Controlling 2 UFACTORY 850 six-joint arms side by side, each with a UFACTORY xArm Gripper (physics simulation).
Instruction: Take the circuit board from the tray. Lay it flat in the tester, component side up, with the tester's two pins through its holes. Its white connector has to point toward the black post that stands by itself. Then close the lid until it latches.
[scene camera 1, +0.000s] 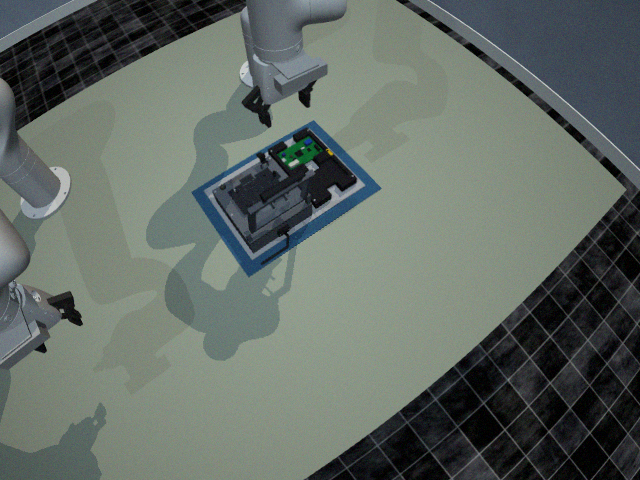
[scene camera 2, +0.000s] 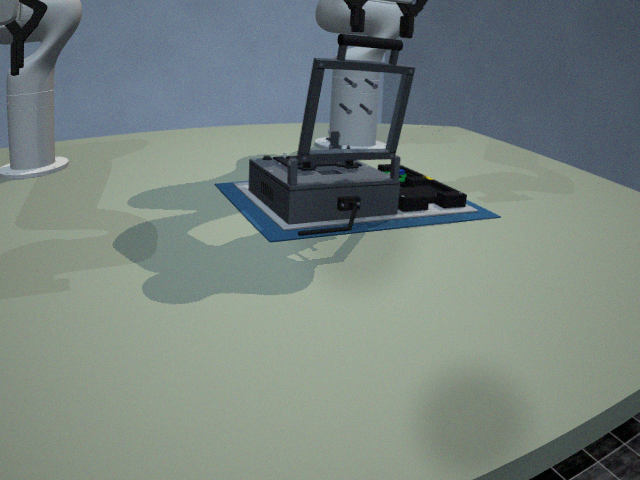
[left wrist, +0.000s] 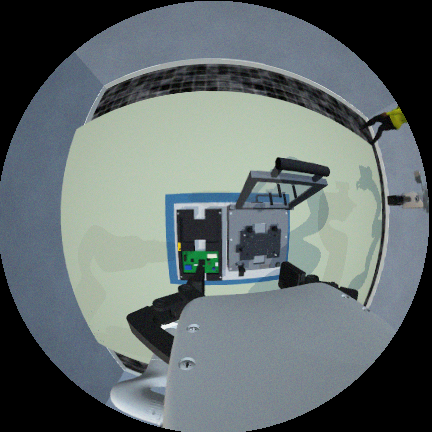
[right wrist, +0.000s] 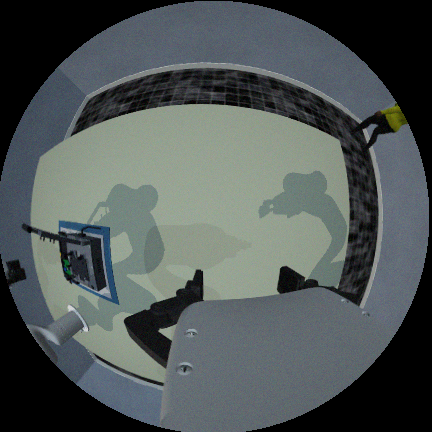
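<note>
The green circuit board (scene camera 1: 299, 153) (left wrist: 191, 259) lies component side up in the black tray (scene camera 1: 333, 176) (left wrist: 200, 230). Its white connector (scene camera 1: 293, 163) (left wrist: 212, 256) is at the edge nearer the tester. The grey tester (scene camera 2: 341, 200) (left wrist: 233, 220) has its lid (scene camera 2: 311, 111) (left wrist: 246, 192) standing open. The lone black post (scene camera 1: 262, 157) (scene camera 2: 334, 138) stands at the tester's edge. The two pins are too small to tell. My left gripper (scene camera 1: 286, 114) (scene camera 2: 382, 32) (left wrist: 243, 276) is open and empty, above and behind the board and tester. My right gripper (scene camera 1: 60, 336) (right wrist: 242, 281) is open and empty, far from the tester.
The tester and tray stand on a blue-edged mat (scene camera 1: 369, 187) (scene camera 2: 258, 219) (left wrist: 170, 240). The raised lid's black handle (scene camera 2: 370, 42) (left wrist: 302, 167) stands high over the tester. A black crank-shaped rod (scene camera 1: 275, 256) (scene camera 2: 325, 231) sticks out beside the tester's hinge side.
</note>
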